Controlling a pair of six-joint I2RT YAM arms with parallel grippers.
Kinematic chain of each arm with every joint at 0, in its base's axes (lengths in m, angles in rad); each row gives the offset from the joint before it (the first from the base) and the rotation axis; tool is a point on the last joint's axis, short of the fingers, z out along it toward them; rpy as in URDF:
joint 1: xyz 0 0 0.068 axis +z
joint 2: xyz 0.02 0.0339 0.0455 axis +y
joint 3: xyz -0.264 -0.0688 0 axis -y
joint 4: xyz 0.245 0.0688 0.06 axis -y
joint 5: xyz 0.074 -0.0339 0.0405 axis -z
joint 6: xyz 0.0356 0 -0.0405 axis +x
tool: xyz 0 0 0 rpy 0 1.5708 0
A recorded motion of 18 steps. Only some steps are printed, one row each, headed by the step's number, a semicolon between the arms.
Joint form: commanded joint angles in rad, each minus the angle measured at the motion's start. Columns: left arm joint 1, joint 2, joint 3, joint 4, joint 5, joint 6; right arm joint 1, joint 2, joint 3, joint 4, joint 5, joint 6.
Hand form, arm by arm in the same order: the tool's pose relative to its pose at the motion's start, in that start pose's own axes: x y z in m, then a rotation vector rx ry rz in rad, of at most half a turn. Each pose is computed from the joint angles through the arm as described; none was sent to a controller.
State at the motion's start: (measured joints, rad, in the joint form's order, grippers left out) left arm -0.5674 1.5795 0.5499 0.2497 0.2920 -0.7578; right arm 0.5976 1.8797 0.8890 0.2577 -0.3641 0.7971
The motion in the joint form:
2: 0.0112 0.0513 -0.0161 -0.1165 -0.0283 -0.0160; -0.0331 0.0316 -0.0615 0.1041 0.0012 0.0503
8: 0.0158 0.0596 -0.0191 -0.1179 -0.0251 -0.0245; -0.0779 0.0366 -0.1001 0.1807 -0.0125 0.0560
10: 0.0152 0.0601 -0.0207 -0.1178 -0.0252 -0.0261; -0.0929 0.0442 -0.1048 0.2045 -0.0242 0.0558
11: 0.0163 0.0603 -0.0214 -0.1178 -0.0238 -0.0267; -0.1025 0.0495 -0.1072 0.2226 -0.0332 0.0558
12: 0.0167 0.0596 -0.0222 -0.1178 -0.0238 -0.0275; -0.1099 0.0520 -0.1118 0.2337 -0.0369 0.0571
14: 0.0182 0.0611 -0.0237 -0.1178 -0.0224 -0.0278; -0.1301 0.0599 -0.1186 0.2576 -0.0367 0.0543
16: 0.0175 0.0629 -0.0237 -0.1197 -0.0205 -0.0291; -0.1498 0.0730 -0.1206 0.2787 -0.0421 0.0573
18: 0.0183 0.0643 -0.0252 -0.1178 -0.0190 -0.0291; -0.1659 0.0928 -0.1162 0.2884 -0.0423 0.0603
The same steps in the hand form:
2: 0.0159 0.0233 0.0063 -0.1465 0.1012 -0.0747; 0.0036 -0.0227 0.0017 0.0044 -0.0313 0.0670
8: 0.0169 0.0261 0.0071 -0.1545 0.1088 -0.0904; -0.0014 -0.0375 -0.0044 -0.0121 -0.0745 0.0874
10: 0.0175 0.0265 0.0071 -0.1558 0.1104 -0.0921; -0.0041 -0.0418 -0.0052 -0.0225 -0.0842 0.0914
11: 0.0176 0.0268 0.0070 -0.1557 0.1112 -0.0939; -0.0060 -0.0443 -0.0057 -0.0322 -0.0914 0.0926
12: 0.0177 0.0270 0.0069 -0.1559 0.1110 -0.0950; -0.0068 -0.0468 -0.0064 -0.0349 -0.0966 0.0965
14: 0.0180 0.0278 0.0069 -0.1574 0.1131 -0.0974; -0.0101 -0.0532 -0.0082 -0.0335 -0.1174 0.1019
16: 0.0185 0.0280 0.0072 -0.1583 0.1172 -0.0994; -0.0135 -0.0598 -0.0089 -0.0344 -0.1317 0.1137
18: 0.0188 0.0286 0.0073 -0.1581 0.1185 -0.1004; -0.0161 -0.0667 -0.0076 -0.0255 -0.1396 0.1287

